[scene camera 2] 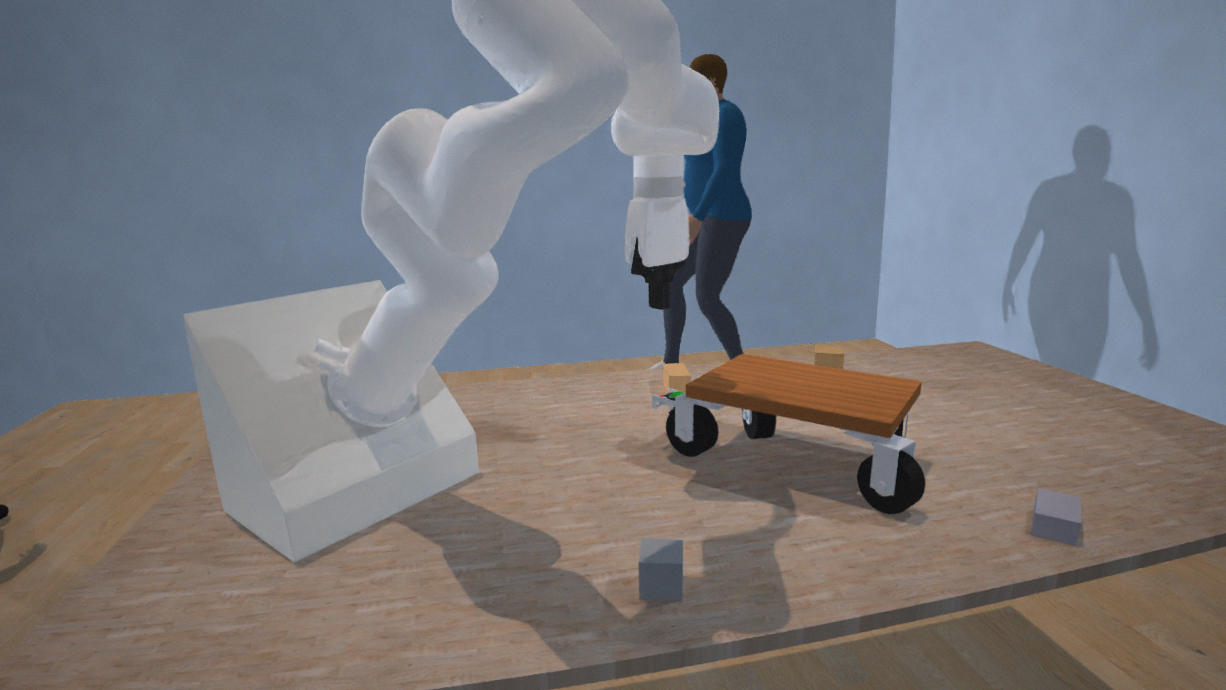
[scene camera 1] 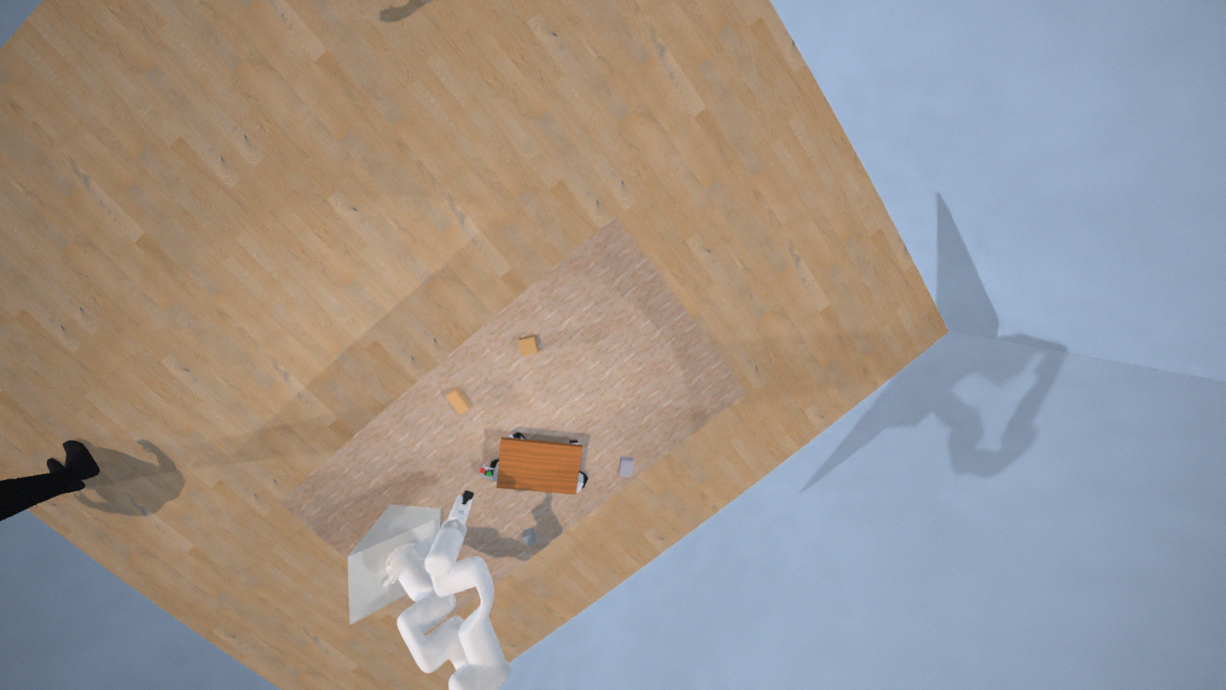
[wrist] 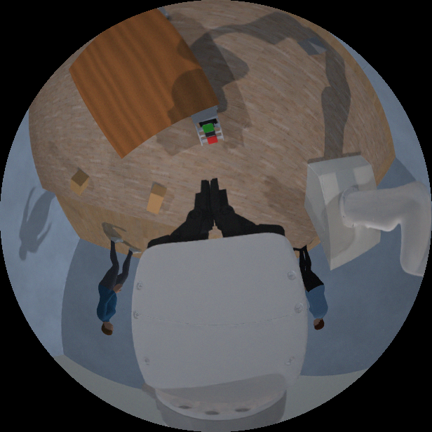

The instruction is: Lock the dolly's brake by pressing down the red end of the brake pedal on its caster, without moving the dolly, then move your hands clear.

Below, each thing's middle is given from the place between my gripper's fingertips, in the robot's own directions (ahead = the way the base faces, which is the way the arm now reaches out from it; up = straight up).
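Scene:
Dolly (scene camera 2: 871, 407): my hand is 15 cm short of it, 17 cm to the left of it and 17 cm above it. Lilac block (scene camera 2: 1056, 516), counted from my hand: far to the right, far ahead, a fair way below.

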